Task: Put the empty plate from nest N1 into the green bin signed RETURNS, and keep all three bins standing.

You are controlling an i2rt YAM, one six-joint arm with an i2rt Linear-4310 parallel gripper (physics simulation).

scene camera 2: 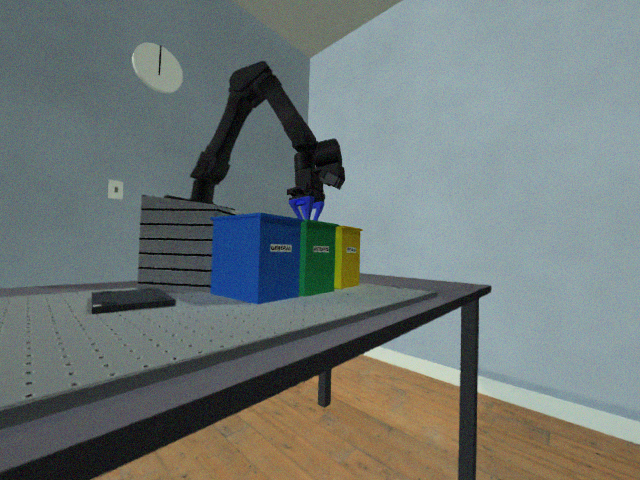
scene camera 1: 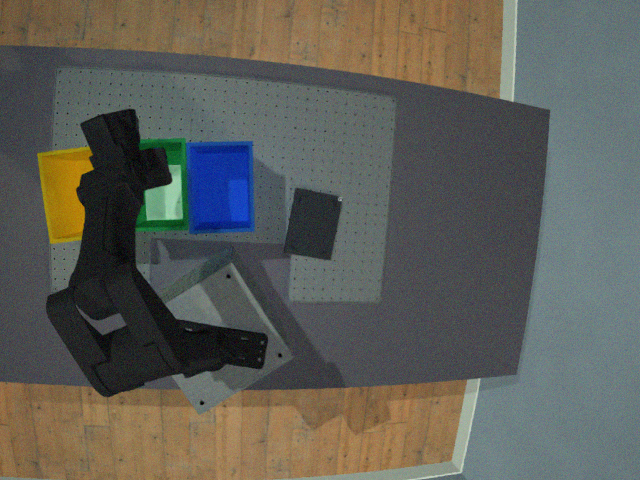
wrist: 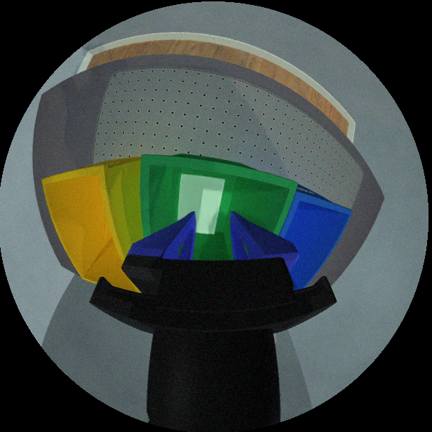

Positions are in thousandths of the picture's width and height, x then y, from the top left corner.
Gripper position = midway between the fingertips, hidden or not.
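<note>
A yellow bin (scene camera 1: 95,357) is visible, and it appears in scene camera 2 (scene camera 2: 543,501) and in the wrist view (wrist: 221,485) too. A green bin (scene camera 2: 496,499) can also be seen in scene camera 1 (scene camera 1: 274,311) and in the wrist view (wrist: 608,459), while a blue bin (scene camera 2: 399,536) appears as well in scene camera 1 (scene camera 1: 343,364) and in the wrist view (wrist: 728,520). There is a dark rectangular block (scene camera 1: 490,466), and the gripper (scene camera 2: 482,476) is visible.
</note>
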